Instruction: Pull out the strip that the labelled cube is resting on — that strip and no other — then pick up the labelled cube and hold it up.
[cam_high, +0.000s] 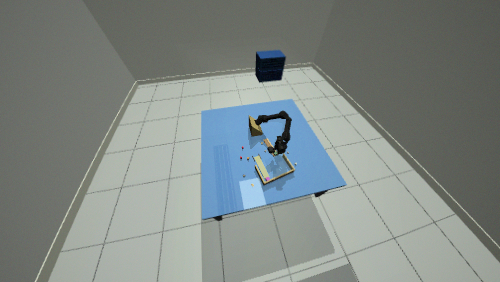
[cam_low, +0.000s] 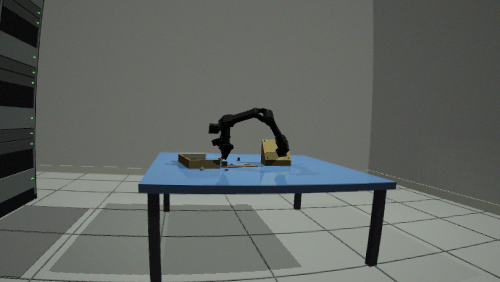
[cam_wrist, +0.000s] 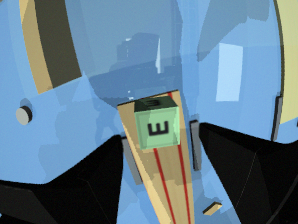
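The orange strip lies 10 cm behind my gripper tip, 4 cm below it and 1 cm to the right of it.
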